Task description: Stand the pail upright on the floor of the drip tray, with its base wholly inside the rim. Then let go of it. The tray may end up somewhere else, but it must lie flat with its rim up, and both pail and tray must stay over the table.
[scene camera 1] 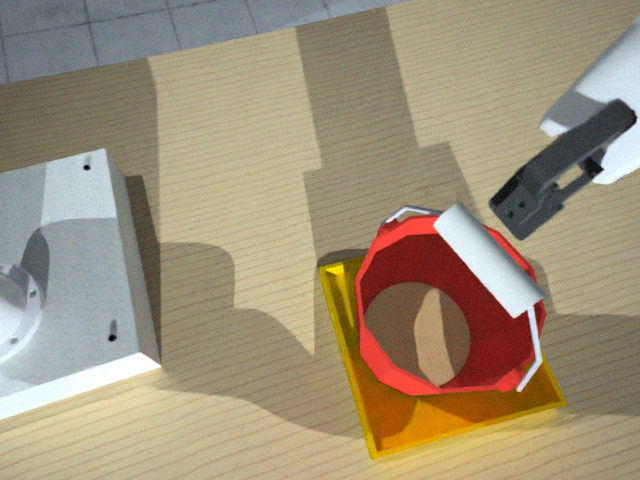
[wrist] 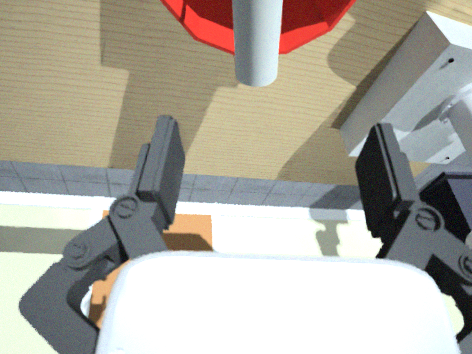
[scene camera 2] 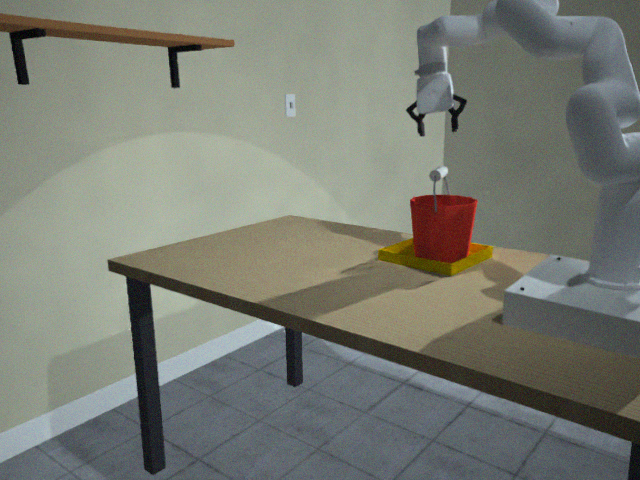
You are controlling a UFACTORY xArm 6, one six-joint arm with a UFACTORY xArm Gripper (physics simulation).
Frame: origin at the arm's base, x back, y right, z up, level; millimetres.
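Seen in the pictures: gripper, fingertip midpoint: (scene camera 1: 554,191) (wrist: 272,139) (scene camera 2: 438,134); arm's base, link origin: (wrist: 470,102) (scene camera 2: 612,279).
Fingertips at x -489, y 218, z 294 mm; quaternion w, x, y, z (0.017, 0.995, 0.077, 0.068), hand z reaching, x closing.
Offsets run from my fingertips to a thing's top centre. Level surfaces: height alone.
The red pail (scene camera 1: 488,330) (scene camera 2: 443,229) (wrist: 305,32) stands upright in the yellow drip tray @(dx +2, dy +11, dz -341 mm) (scene camera 1: 439,421) (scene camera 2: 413,262). Its base appears to be inside the rim, though the far side is hidden. The tray lies flat on the table, rim up. The pail's white handle grip @(dx +7, dy +0, dz -96 mm) (scene camera 1: 488,259) (scene camera 2: 438,173) (wrist: 257,45) stands raised above the pail mouth on its wire bail. My gripper (scene camera 1: 509,221) (scene camera 2: 438,131) (wrist: 272,139) is open and empty, above the handle grip and apart from it, fingers pointing down. In the wrist view the grip lies beyond the fingertips.
The wooden table @(dz -373 mm) (scene camera 1: 232,129) (scene camera 2: 232,258) (wrist: 60,110) carries the tray. The grey robot base (scene camera 1: 77,196) (scene camera 2: 558,310) (wrist: 415,95) stands on the same table, to one side of the tray. A wall shelf (scene camera 2: 118,36) hangs at the upper left in scene camera 2.
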